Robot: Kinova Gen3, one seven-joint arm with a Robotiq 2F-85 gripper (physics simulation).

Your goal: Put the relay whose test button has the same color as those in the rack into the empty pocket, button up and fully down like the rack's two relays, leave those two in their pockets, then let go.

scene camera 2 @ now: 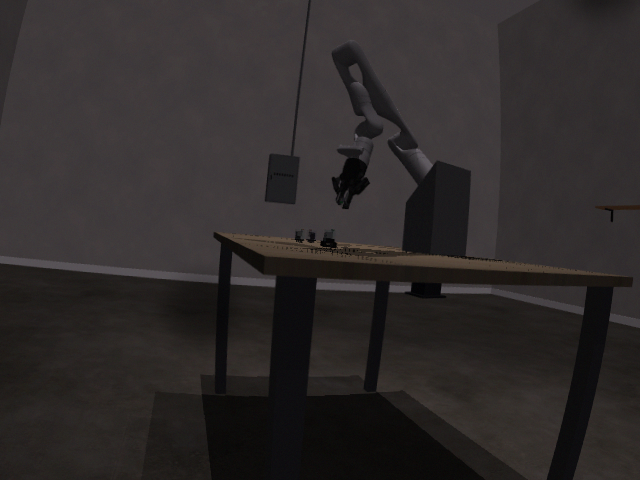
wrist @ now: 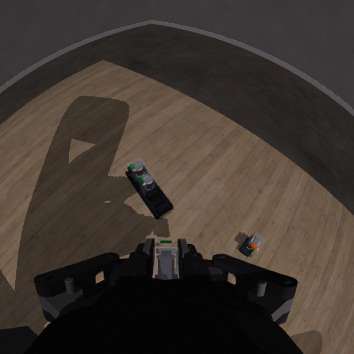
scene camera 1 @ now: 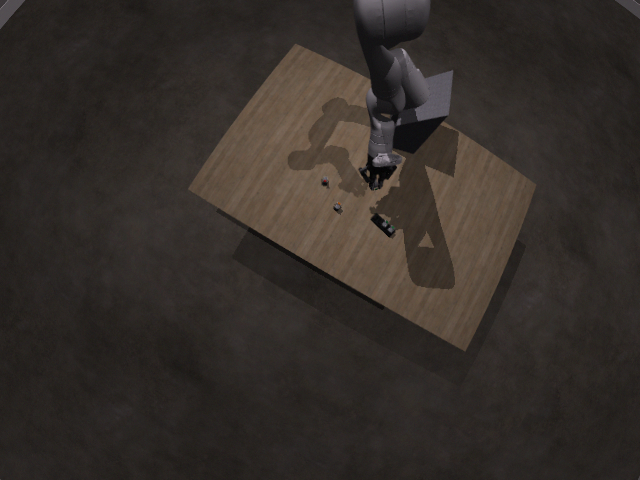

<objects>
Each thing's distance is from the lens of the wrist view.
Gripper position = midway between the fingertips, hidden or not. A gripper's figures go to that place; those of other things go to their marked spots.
my gripper point(wrist: 165, 248): 17 cm
green-button relay point(wrist: 165, 253): 15 cm
</objects>
